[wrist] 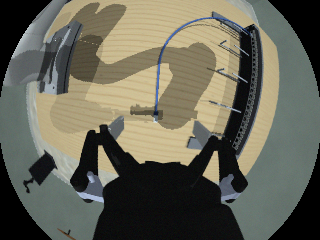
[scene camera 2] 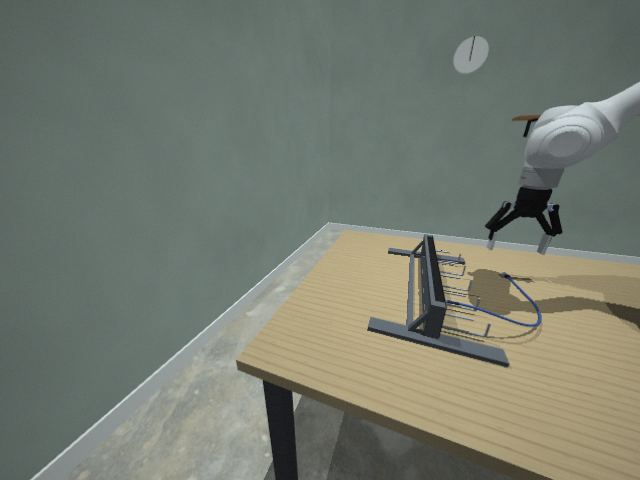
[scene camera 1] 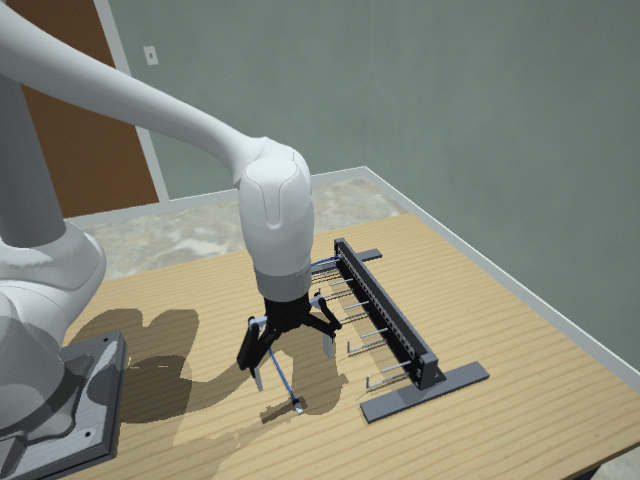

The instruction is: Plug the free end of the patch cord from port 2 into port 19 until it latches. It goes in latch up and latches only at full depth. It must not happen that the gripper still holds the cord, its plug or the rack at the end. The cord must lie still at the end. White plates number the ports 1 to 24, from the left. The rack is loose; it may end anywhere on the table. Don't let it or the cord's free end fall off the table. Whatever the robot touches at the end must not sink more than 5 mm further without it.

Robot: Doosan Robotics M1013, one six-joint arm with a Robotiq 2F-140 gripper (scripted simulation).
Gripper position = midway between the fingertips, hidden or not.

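Observation:
The gripper [scene camera 1: 294, 369] is in view, and it can be seen too in the wrist view [wrist: 159, 124] and in scene camera 2 [scene camera 2: 514, 250].

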